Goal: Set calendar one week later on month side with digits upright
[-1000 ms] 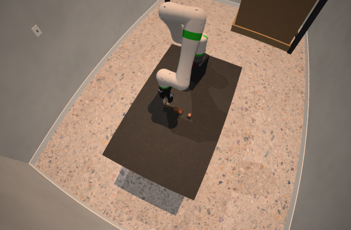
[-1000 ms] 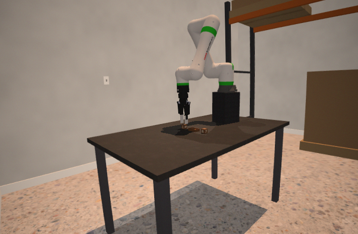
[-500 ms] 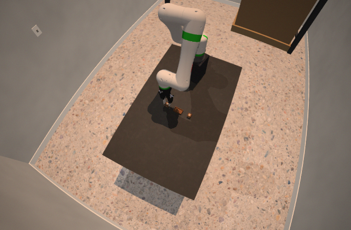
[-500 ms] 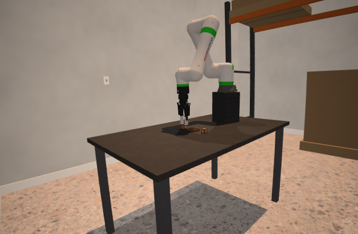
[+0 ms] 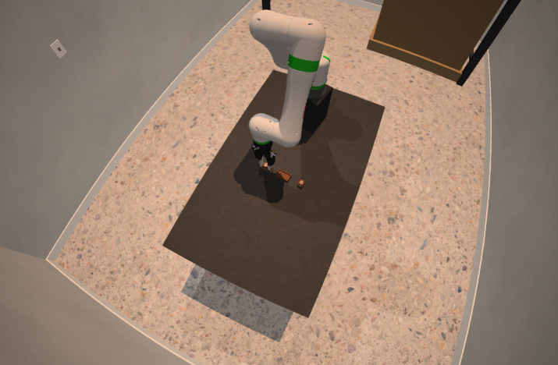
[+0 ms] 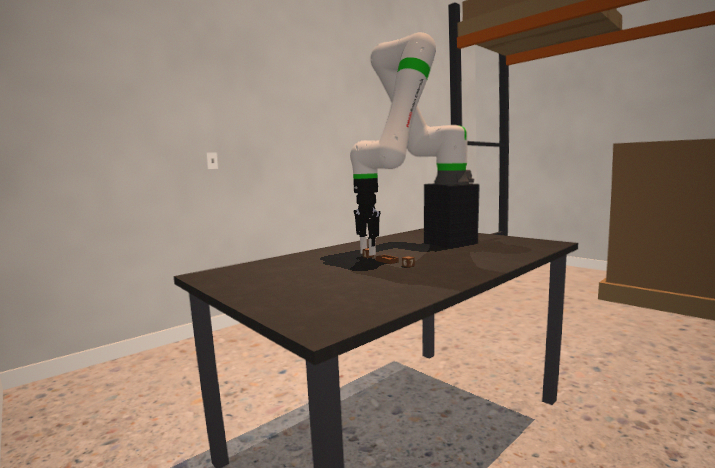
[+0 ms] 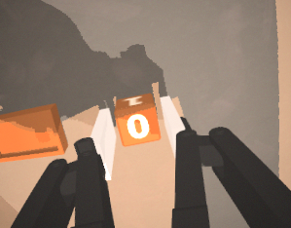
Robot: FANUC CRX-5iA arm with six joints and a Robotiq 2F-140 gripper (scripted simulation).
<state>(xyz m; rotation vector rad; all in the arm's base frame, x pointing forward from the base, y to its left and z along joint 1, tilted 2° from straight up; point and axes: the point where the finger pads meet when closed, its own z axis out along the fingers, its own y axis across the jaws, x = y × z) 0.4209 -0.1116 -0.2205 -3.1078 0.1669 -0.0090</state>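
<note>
The brown tray lies 1 cm ahead of my hand, 11 cm to the left of it and 3 cm below it.
</note>
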